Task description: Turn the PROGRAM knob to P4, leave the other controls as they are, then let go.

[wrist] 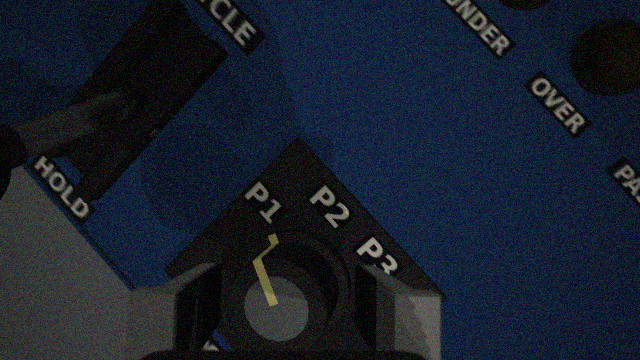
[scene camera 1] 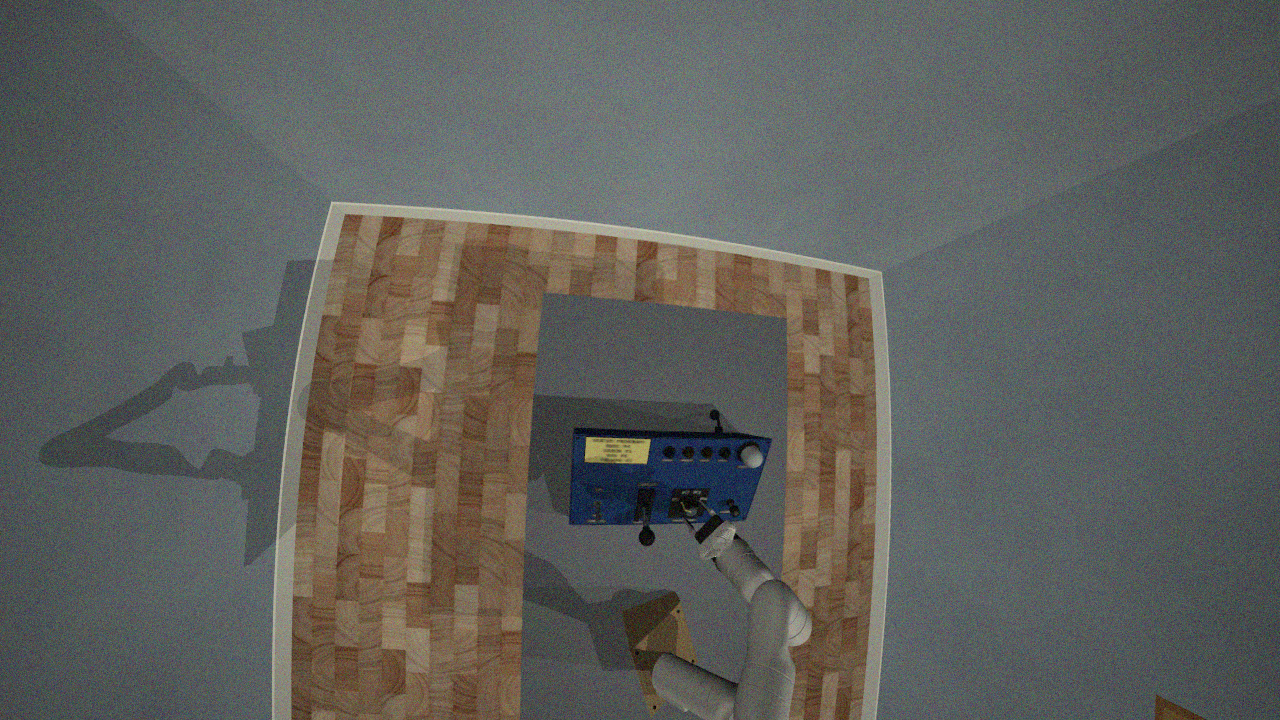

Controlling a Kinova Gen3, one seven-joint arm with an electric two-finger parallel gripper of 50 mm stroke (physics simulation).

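Pixels of known places: gripper, between the fingertips: (wrist: pixel 288 293) (scene camera 1: pixel 693 511); arm's base, origin of its link: (scene camera 1: pixel 664 671).
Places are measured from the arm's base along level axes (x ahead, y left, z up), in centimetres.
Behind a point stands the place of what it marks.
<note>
The PROGRAM knob (scene camera 1: pixel 688 505) {x 44.6, y -6.1, z 0.4 cm} (wrist: pixel 276 320) {x 42.3, y -7.4, z -0.1 cm} sits on a black square plate (wrist: pixel 297 162) {x 47.9, y -3.2, z -0.9 cm} on the blue panel (scene camera 1: pixel 617 483) {x 51.0, y 12.1, z 0.0 cm} (wrist: pixel 400 150) {x 51.3, y -6.2, z 0.6 cm}. Its yellow pointer line (wrist: pixel 265 282) {x 43.1, y -6.0, z 0.2 cm} points at the P1 label (wrist: pixel 263 202) {x 45.6, y -3.3, z -2.0 cm}. The P2 label (wrist: pixel 330 206) {x 47.5, y -5.7, z -1.0 cm} shows in full, P3 (wrist: pixel 378 256) {x 47.5, y -8.9, z -1.0 cm} is partly covered by the right finger, and P4 does not show in the wrist view. My gripper (scene camera 1: pixel 696 511) {x 43.4, y -6.9, z 2.1 cm} (wrist: pixel 288 293) {x 43.4, y -6.9, z 2.1 cm} is open, with its fingers on either side of the knob and a gap to it on both sides. Nothing is held.
The CYCLE lever (scene camera 1: pixel 646 537) {x 38.6, y 5.6, z 4.0 cm} (wrist: pixel 65 125) {x 41.8, y 4.6, z 0.2 cm} stands left of the knob, pointing toward HOLD (wrist: pixel 62 187) {x 39.0, y 5.1, z -5.8 cm}. A small control (scene camera 1: pixel 733 508) {x 42.8, y -18.5, z 0.7 cm} stands to the right. A lamp row (scene camera 1: pixel 706 453) {x 58.6, y -8.8, z 6.1 cm}, white dome (scene camera 1: pixel 750 455) {x 57.9, y -19.3, z 8.5 cm} and yellow note (scene camera 1: pixel 617 450) {x 59.8, y 12.6, z 4.4 cm} are higher on the panel. A brown bracket (scene camera 1: pixel 657 631) {x 11.0, y 1.7, z -0.9 cm} lies nearer the arm.
</note>
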